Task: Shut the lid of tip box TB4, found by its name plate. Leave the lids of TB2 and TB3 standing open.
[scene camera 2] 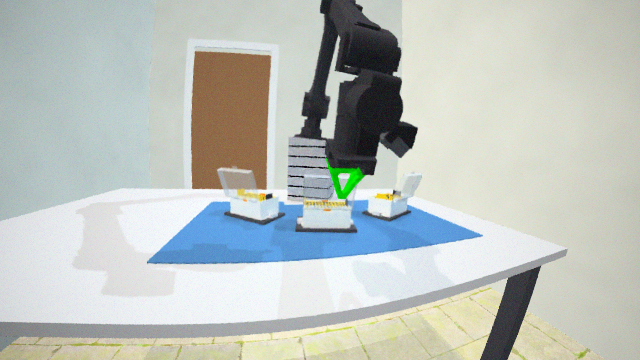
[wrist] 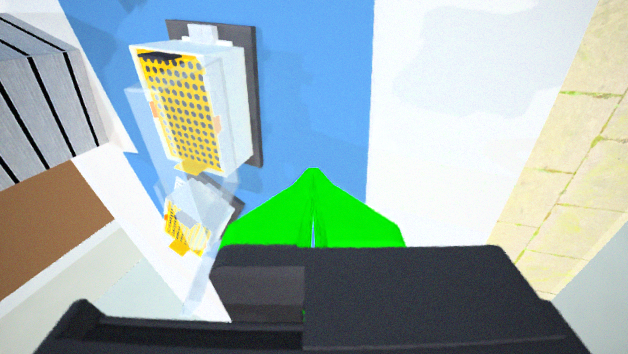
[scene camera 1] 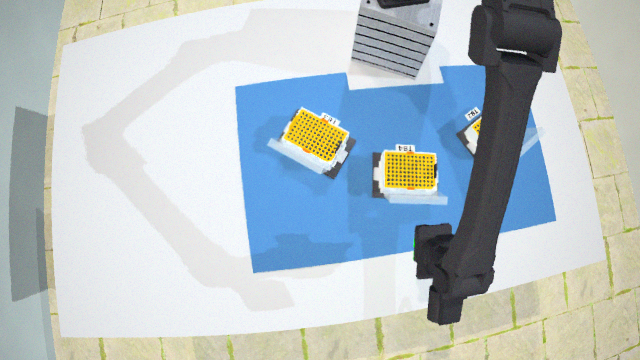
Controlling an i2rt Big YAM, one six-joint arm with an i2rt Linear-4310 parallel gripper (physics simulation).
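Places are measured from the arm's base along level axes (x right, y ahead, z up), in millimetres.
Pixels of known places: gripper, between the fingertips: (scene camera 2: 341,198) (wrist: 313,177) (scene camera 1: 421,239); arm's base, origin of its link: (scene camera 2: 310,139).
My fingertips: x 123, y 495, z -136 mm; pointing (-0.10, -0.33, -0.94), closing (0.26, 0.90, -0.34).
Note:
For each thing: its top centre in the pictures, then the offset to it from my fingertips. "spot": a spot on its surface instead. Level surfaces: height alone.
- white tip box, a spot on its surface: (wrist: 225,105) spot: dx -44, dy -83, dz -44 mm
- TB2, centre of its top: (scene camera 1: 494,122) (scene camera 2: 386,194) dx -292, dy -195, dz -46 mm
- blue mat, height of its surface: dz -112 mm
- white table, height of its surface: dz -115 mm
TB4 is a white tip box (scene camera 1: 410,170) (scene camera 2: 326,218) (wrist: 225,105) with yellow racks, on the middle of the mat. Its clear lid (scene camera 1: 417,199) (scene camera 2: 317,187) (wrist: 145,125) stands open along the long side away from the robot's base. TB3 (scene camera 1: 316,134) (scene camera 2: 253,209) (wrist: 202,200) is at the left with its lid (scene camera 1: 297,157) (scene camera 2: 237,181) open. TB2 (scene camera 1: 470,136) (scene camera 2: 387,206) is at the right, partly behind the arm in scene camera 1; its lid (scene camera 1: 532,141) (scene camera 2: 412,184) is open. My gripper (scene camera 2: 342,196) (wrist: 313,177) is shut and empty. It points down on TB4's lid side, overlapping the lid's right part in scene camera 2.
The boxes stand on a blue mat (scene camera 1: 295,215) (scene camera 2: 220,250) (wrist: 320,75) on a white table (scene camera 1: 150,250) (scene camera 2: 240,300) (wrist: 440,165). The ribbed grey robot base (scene camera 1: 392,42) (scene camera 2: 300,165) (wrist: 45,100) is behind TB4. The black arm (scene camera 1: 500,175) (scene camera 2: 372,105) passes over TB2 in scene camera 1.

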